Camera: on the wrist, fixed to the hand. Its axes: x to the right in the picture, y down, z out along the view.
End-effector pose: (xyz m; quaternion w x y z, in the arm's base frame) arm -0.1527 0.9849 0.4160 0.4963 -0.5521 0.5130 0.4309
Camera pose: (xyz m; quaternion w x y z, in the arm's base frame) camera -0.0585 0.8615 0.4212 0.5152 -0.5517 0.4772 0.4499
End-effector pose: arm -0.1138 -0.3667 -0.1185 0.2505 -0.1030 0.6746 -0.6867
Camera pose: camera -0.2094 -0.2759 -0.0366 0.2619 -0.1450 0.6725 -0.6769
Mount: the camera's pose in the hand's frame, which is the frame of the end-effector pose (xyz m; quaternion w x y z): 0.0216 -0.0965 -0.1197 0.9990 -0.0145 -0.0381 -0.0183
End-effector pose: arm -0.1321 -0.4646 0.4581 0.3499 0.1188 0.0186 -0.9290
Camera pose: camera -0.1861 -0.3917 0.3321 0.3350 0.0779 0.0209 -0.9388
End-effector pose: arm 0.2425 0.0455 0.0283 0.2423 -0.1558 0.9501 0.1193
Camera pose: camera 0.2080 -0.0849 0.1052 0.2782 -0.1720 0.9354 0.1345
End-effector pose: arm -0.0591 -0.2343 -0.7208 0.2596 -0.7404 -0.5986 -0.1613
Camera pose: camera -0.1391 -0.2718 -0.5931 0.2229 -0.7386 -0.6191 -0.1464
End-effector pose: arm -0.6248 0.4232 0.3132 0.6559 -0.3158 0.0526 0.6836
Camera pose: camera -0.4903 0.3966 0.2403 0.6652 -0.2999 0.0119 0.6837
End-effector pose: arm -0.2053 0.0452 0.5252 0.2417 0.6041 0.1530 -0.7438
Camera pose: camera -0.1624 0.1843 0.4712 0.2424 0.5689 0.1655 -0.7683
